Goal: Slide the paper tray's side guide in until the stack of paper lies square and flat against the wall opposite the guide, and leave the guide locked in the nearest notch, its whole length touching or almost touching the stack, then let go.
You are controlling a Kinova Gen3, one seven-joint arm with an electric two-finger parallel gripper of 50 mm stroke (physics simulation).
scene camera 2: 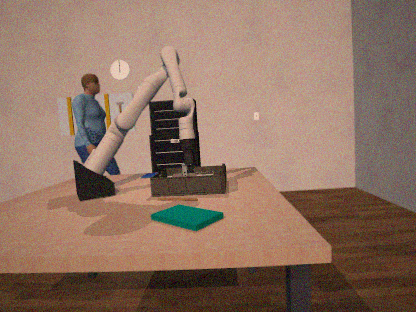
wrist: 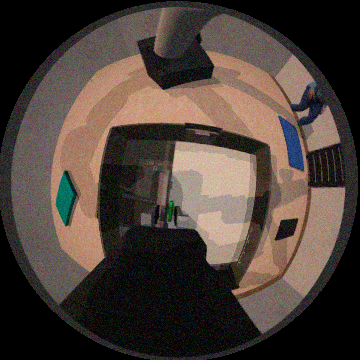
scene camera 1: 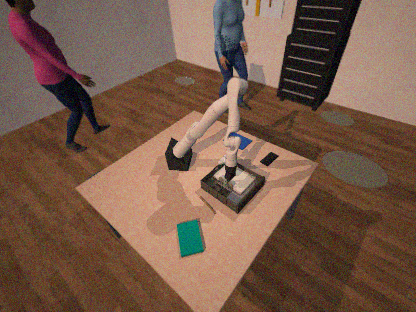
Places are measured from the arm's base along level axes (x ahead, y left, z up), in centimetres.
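Pixels of known places: gripper, fingertip midpoint: (wrist: 166, 211) (scene camera 1: 226, 182); arm's base at its link origin: (scene camera 2: 93, 171) (wrist: 168, 49) (scene camera 1: 178, 153).
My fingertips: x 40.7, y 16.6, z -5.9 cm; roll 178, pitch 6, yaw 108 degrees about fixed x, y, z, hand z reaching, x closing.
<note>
Ahead of a thing's pixels: the offset from my fingertips to its top centre.
The dark paper tray @(dx +1.7, dy +3.3, dz +3.6 cm) (scene camera 1: 218, 195) (scene camera 2: 187, 187) (wrist: 104, 195) stands on the table. The white paper stack @(dx -2.4, dy +8.4, dz -1.7 cm) (scene camera 1: 244, 181) (wrist: 215, 167) lies in it, toward the wall on the right in the wrist view; its edge there looks close to that wall. The side guide @(dx -0.8, dy +0.4, dz +2.3 cm) (wrist: 163, 184) runs along the stack's left edge, very near it; any thin gap is too blurred to tell. My gripper (scene camera 1: 228, 181) (scene camera 2: 186, 170) (wrist: 166, 211) is down in the tray at the guide, its fingers partly open, with a small gap around the green tab @(dx -0.8, dy +0.6, dz +2.3 cm) (wrist: 170, 211) between them. The notch and the guide's near end are hidden.
A teal book @(dx +18.3, dy -40.5, dz -4.1 cm) (scene camera 1: 190, 238) (scene camera 2: 187, 217) (wrist: 66, 198) and a thin brown stick @(dx +4.6, dy -19.4, dz -5.2 cm) (scene camera 1: 208, 205) (scene camera 2: 175, 199) lie outside the tray. A blue sheet @(dx -36.9, dy +37.8, dz -5.1 cm) (scene camera 1: 242, 141) (wrist: 292, 143) and a black flat object @(dx -4.0, dy +44.2, dz -5.1 cm) (scene camera 1: 269, 159) (wrist: 286, 229) lie on its other side.
</note>
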